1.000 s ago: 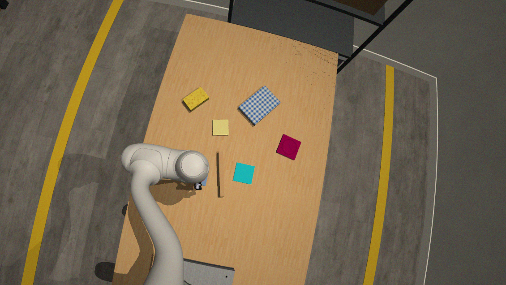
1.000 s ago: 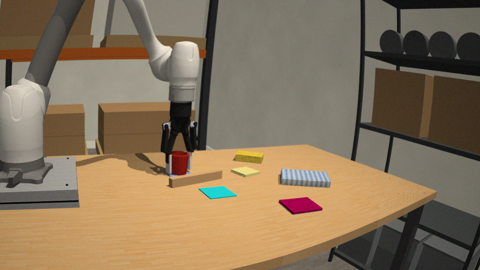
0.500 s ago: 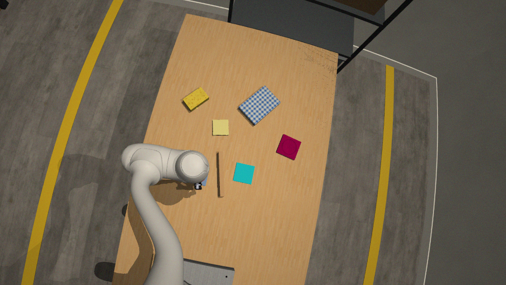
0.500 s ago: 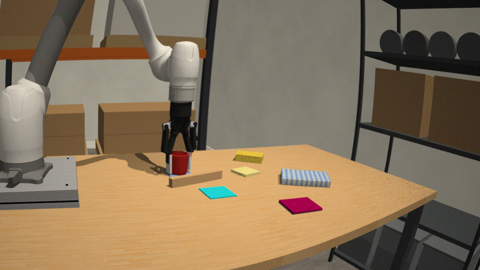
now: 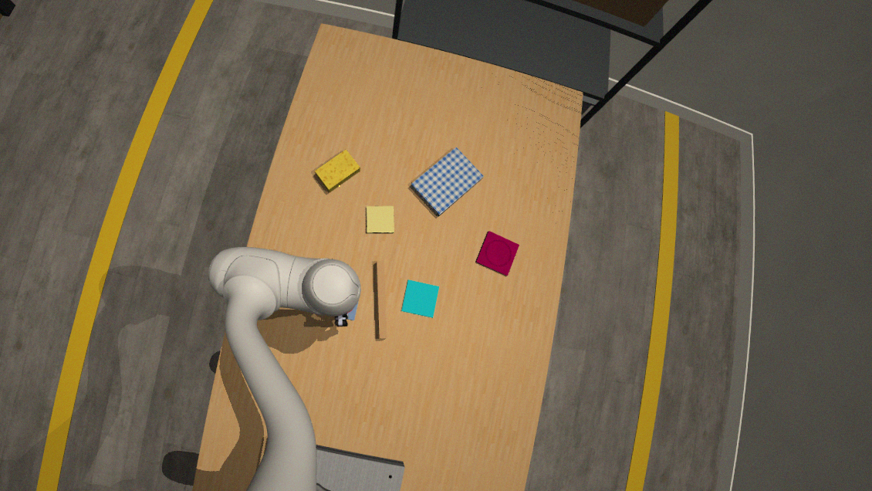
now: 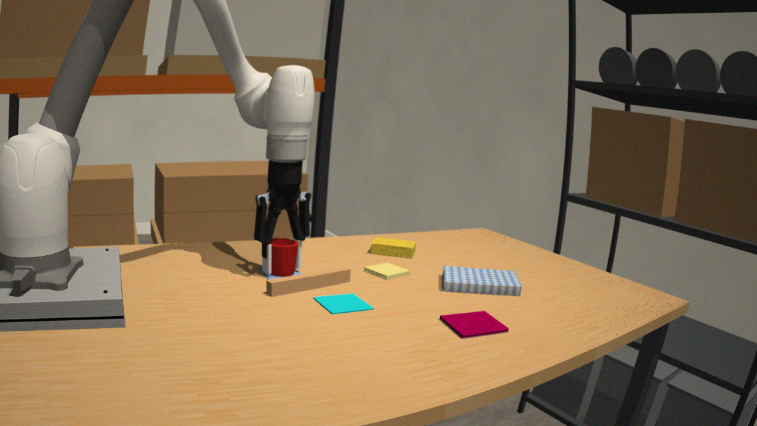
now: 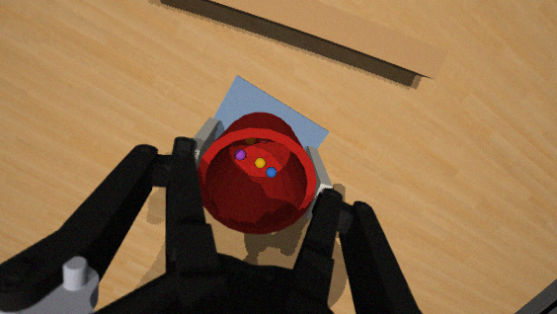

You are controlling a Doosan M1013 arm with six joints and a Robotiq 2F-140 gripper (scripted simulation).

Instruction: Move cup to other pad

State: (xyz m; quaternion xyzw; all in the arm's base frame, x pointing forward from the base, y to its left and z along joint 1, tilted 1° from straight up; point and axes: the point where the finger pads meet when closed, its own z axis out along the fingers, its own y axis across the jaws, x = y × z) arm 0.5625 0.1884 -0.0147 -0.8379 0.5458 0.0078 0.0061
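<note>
Right now my hand is 2 cm above the red cup. Round my hand: wooden rail: 4 cm ahead, 9 cm to the right, 3 cm below; cyan pad: 9 cm ahead, 19 cm to the right, 5 cm below.
</note>
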